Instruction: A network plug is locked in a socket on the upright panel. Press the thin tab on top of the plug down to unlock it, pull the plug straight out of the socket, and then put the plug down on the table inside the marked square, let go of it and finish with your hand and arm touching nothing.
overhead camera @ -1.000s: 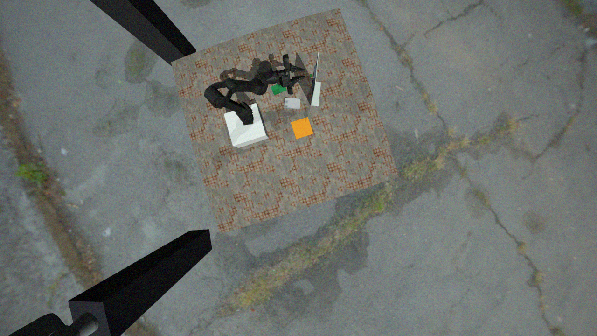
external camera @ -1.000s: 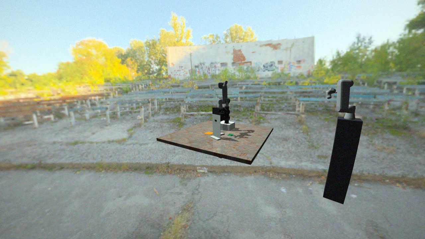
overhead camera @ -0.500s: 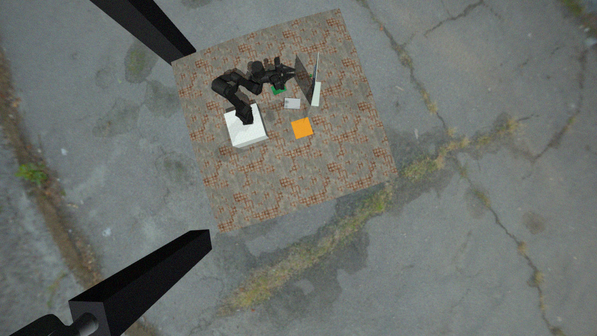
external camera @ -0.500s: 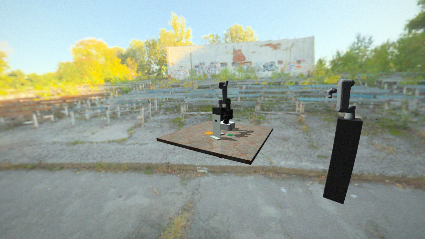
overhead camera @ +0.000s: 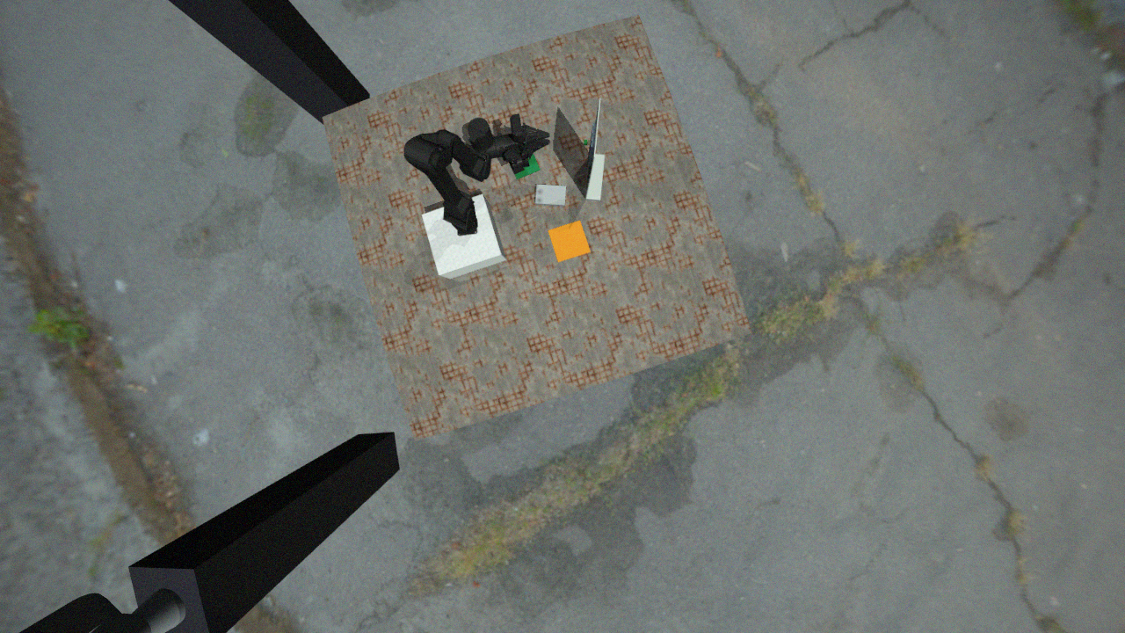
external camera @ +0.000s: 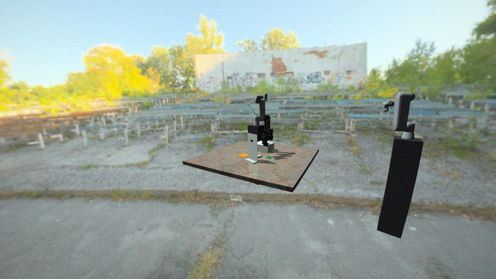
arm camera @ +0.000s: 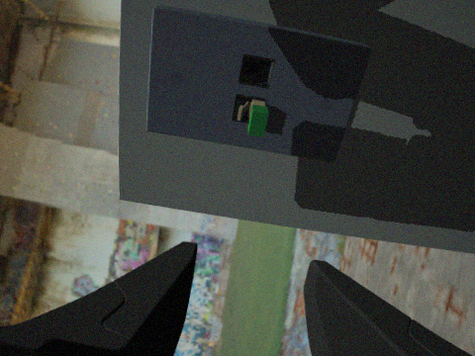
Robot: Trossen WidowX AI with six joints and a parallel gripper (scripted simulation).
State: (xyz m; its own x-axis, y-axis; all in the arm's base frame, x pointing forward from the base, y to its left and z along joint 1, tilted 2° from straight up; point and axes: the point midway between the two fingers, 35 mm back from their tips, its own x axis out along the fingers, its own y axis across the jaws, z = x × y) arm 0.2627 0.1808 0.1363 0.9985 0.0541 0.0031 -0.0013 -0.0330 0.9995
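Now: gripper tip 110 mm short of the green network plug and 30 mm to the left of it. Also, from my gripper tip: upright panel: 130 mm ahead, 90 mm below, 30 mm to the right; then green patch: 230 mm below, 90 mm behind, 30 mm to the left; then grey block: 220 mm below, 80 mm to the right, 10 mm behind.
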